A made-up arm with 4 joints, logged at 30 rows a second.
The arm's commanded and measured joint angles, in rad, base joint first. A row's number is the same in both.
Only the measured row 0 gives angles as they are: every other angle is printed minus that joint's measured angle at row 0.
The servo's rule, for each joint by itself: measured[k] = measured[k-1] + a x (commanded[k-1-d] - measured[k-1]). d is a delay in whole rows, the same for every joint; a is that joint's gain. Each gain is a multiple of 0.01, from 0.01 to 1. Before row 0 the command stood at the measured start. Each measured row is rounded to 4 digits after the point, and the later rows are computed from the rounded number. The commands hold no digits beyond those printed.
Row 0, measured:
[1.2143, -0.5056, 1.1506, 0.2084]
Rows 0 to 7, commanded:
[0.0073, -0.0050, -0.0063, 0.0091]
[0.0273, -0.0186, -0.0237, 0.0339]
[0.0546, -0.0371, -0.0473, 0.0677]
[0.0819, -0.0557, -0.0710, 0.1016]
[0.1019, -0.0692, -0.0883, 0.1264]
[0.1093, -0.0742, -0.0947, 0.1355]
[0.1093, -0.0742, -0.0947, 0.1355]
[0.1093, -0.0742, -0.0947, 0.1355]
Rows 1 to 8, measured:
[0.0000, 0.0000, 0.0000, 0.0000]
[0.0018, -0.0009, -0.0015, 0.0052]
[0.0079, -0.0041, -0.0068, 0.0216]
[0.0191, -0.0100, -0.0165, 0.0479]
[0.0342, -0.0182, -0.0296, 0.0785]
[0.0504, -0.0274, -0.0437, 0.1058]
[0.0645, -0.0358, -0.0559, 0.1227]
[0.0753, -0.0427, -0.0652, 0.1300]
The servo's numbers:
d 1
a 0.24 0.18 0.24 0.57

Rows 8 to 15, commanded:
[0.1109, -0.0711, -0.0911, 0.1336]
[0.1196, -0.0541, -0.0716, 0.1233]
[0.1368, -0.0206, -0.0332, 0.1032]
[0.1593, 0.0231, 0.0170, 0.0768]
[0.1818, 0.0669, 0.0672, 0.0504]
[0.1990, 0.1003, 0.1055, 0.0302]
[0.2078, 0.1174, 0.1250, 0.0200]
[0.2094, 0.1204, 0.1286, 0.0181]
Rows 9 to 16, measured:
[0.0835, -0.0484, -0.0723, 0.1331]
[0.0901, -0.0525, -0.0768, 0.1334]
[0.0972, -0.0528, -0.0756, 0.1276]
[0.1067, -0.0470, -0.0654, 0.1137]
[0.1193, -0.0344, -0.0456, 0.0927]
[0.1343, -0.0162, -0.0185, 0.0686]
[0.1498, 0.0048, 0.0113, 0.0467]
[0.1637, 0.0251, 0.0386, 0.0315]

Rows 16 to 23, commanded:
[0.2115, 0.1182, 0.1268, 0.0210]
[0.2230, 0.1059, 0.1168, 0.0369]
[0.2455, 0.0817, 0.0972, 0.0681]
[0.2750, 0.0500, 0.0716, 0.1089]
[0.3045, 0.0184, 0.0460, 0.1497]
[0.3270, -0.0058, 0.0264, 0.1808]
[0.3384, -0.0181, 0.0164, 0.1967]
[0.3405, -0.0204, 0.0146, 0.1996]
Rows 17 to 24, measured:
[0.1747, 0.0423, 0.0602, 0.0239]
[0.1835, 0.0560, 0.0762, 0.0222]
[0.1930, 0.0650, 0.0859, 0.0306]
[0.2056, 0.0680, 0.0886, 0.0520]
[0.2223, 0.0648, 0.0845, 0.0844]
[0.2420, 0.0564, 0.0753, 0.1216]
[0.2624, 0.0452, 0.0636, 0.1553]
[0.2806, 0.0338, 0.0523, 0.1789]

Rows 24 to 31, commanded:
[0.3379, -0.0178, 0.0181, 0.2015]
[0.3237, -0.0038, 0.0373, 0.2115]
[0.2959, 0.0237, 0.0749, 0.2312]
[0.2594, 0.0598, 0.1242, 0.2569]
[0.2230, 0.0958, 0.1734, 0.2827]
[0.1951, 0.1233, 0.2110, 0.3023]
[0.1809, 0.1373, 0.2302, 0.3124]
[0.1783, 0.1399, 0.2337, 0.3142]
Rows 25 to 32, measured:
[0.2950, 0.0240, 0.0433, 0.1907]
[0.3053, 0.0165, 0.0373, 0.1969]
[0.3097, 0.0128, 0.0373, 0.2052]
[0.3064, 0.0148, 0.0463, 0.2200]
[0.2951, 0.0229, 0.0650, 0.2410]
[0.2778, 0.0360, 0.0910, 0.2648]
[0.2580, 0.0517, 0.1198, 0.2862]
[0.2395, 0.0671, 0.1463, 0.3011]

